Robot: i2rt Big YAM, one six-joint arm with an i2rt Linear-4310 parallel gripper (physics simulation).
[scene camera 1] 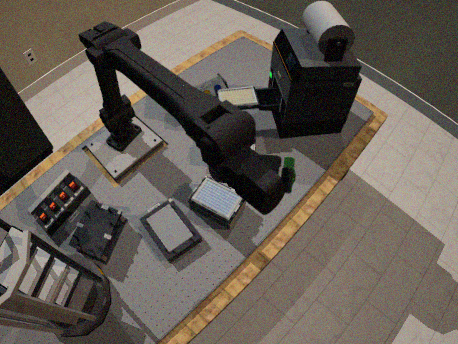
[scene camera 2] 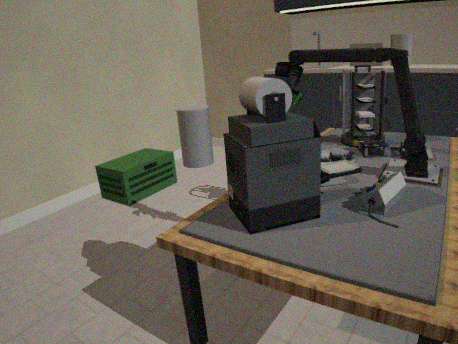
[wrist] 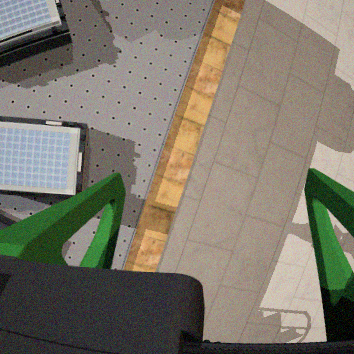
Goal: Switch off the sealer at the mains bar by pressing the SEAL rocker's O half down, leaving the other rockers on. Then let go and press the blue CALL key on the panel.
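Frame: origin at the arm's base, x ahead, y left, z up, level; millimetres.
Seen in the pictures: gripper, fingertip midpoint: point(wrist: 211, 179); arm's base, origin of the base link: point(scene camera 1: 124, 136) point(scene camera 2: 415, 172).
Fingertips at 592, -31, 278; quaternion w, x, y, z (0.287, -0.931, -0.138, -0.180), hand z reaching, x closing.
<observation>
Offsets run from my fingertips to a thing's middle, as dx, dy, dz. "pt": to the spot under its first point.
The mains bar {-631, -308, -270} point(scene camera 1: 58, 200) lies at the left of the table in scene camera 1, with several rockers glowing orange-red; their labels are too small to read. The panel {-452, +316, -255} point(scene camera 2: 392, 192) stands behind the sealer in scene camera 2. Its blue key {-403, +377, -233} point(scene camera 1: 218, 88) shows in scene camera 1, and the arm hides part of the panel there. The sealer {-81, +490, -68} point(scene camera 1: 317, 100) point(scene camera 2: 275, 170) is a dark box with a white roll on top and a small green light. My gripper point(scene camera 1: 288, 174) point(scene camera 2: 298, 98) point(wrist: 211, 179) is open and empty, high above the table's front edge, far from both bar and panel.
Two blue-white plates {-150, -13, -234} point(scene camera 1: 217, 198) point(wrist: 37, 157) sit on dark holders, one partly under the arm in scene camera 1. A grey pad {-224, -160, -262} point(scene camera 1: 170, 228), a dark fixture {-407, -300, -258} point(scene camera 1: 99, 231) and a tall rack {pt -246, -453, +124} point(scene camera 1: 25, 265) stand near the mains bar. A tray {-283, +322, -174} point(scene camera 1: 238, 97) extends from the sealer.
</observation>
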